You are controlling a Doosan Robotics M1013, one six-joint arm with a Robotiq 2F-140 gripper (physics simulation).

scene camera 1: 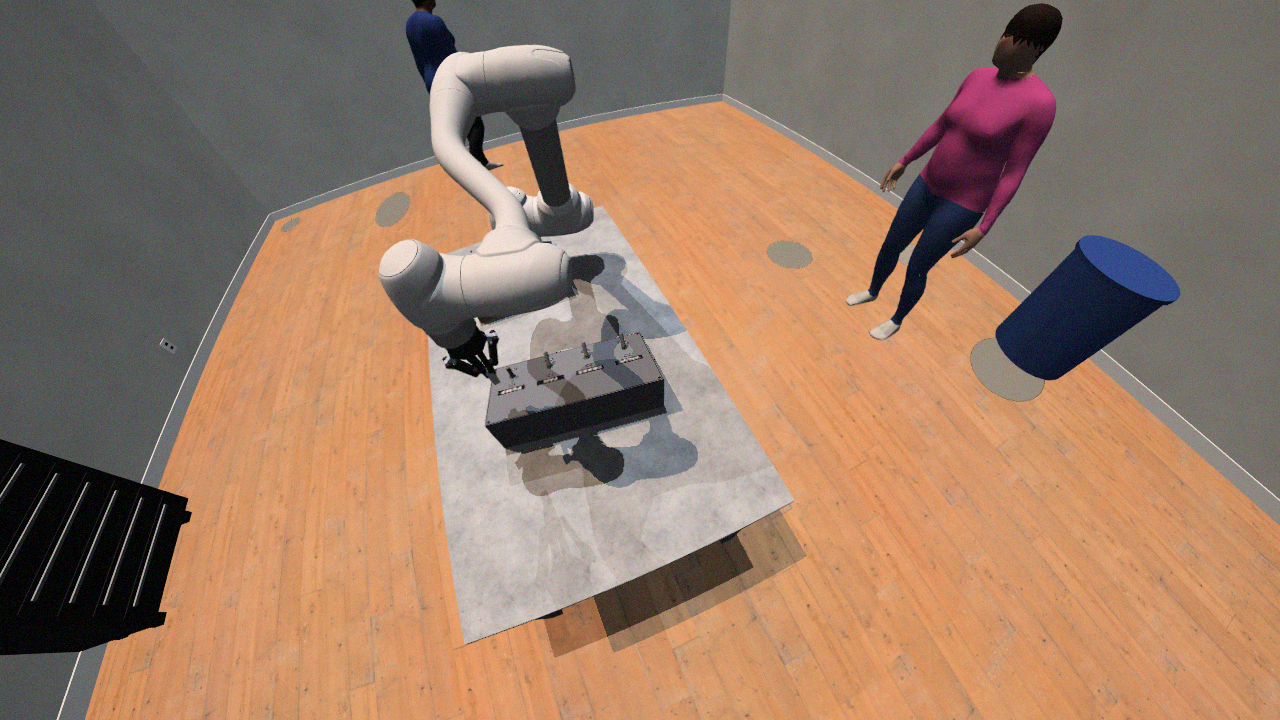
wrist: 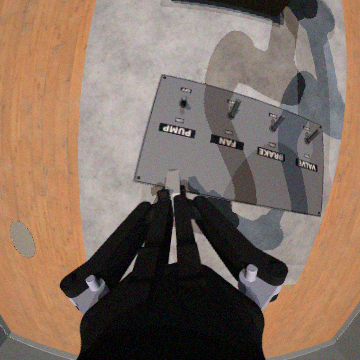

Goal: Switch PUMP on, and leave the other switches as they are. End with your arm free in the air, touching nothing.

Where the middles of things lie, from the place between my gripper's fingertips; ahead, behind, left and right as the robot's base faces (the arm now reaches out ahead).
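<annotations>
With the grey switch box (scene camera 1: 537,401) in the scene, my hand is 90 mm past it, 170 mm to the right of it and 200 mm above it.
</annotations>
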